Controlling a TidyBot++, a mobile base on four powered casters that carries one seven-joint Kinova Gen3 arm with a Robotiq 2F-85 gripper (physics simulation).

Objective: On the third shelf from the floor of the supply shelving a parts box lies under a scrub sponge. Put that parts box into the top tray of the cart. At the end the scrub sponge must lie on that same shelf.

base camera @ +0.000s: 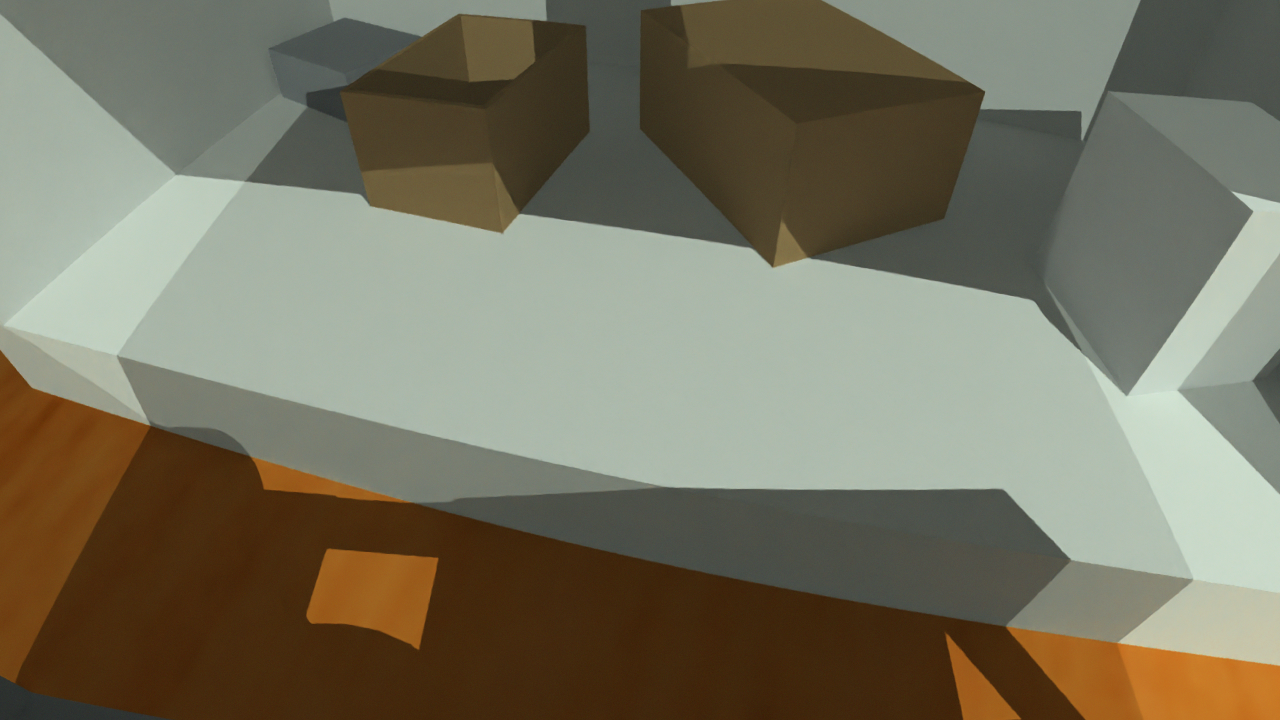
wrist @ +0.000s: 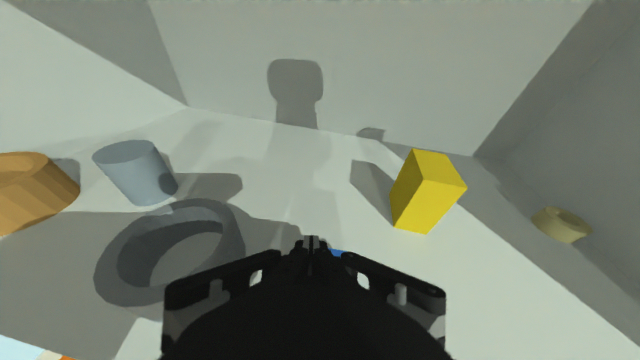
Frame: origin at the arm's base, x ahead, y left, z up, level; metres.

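Where they show: gripper, between the fingertips: [wrist: 310,245].
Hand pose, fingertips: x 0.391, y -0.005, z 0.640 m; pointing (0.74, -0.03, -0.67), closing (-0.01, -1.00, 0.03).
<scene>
Things, the pixels of their top centre, and the offset from my fingertips. "pt": a spot on its surface instead. Level surfaces: height alone.
- blue thing, centre of its top: [wrist: 320,300] dx -0.043, dy -0.009, dz -0.006 m
- pale shelf, height of its surface: dz -0.046 m
- yellow block, centre of its top: [wrist: 436,165] dx +0.086, dy -0.149, dz +0.044 m
- dark grey ring-shaped thing, a spot on its surface: [wrist: 107,272] pt dx -0.028, dy +0.153, dz +0.002 m
- grey-blue cylinder, centre of its top: [wrist: 125,150] dx +0.101, dy +0.227, dz +0.024 m
- orange round thing, a spot on its surface: [wrist: 30,200] pt dx +0.053, dy +0.312, dz -0.018 m
- pale yellow ring, centre of its top: [wrist: 567,218] dx +0.067, dy -0.380, dz -0.021 m
My gripper [wrist: 310,245] is shut in the wrist view, its fingertips together with nothing visible between them. A small strip of a blue thing [wrist: 336,253] shows just behind and right of the fingertips; the gripper hides the rest. I cannot tell whether it is the parts box or the scrub sponge. It is on or just above a pale shelf [wrist: 500,280]. A yellow block [wrist: 425,192] stands on this shelf to the right, apart from the fingers. The cart's top tray does not show in either view.
In the wrist view, a dark grey ring-shaped thing [wrist: 107,272], a grey-blue cylinder [wrist: 135,172] and an orange round thing [wrist: 30,200] are left; a pale yellow ring [wrist: 549,224] is right. In the base view, two brown boxes [base camera: 546,147] [base camera: 859,174] stand on a pale shelf [base camera: 581,340].
</scene>
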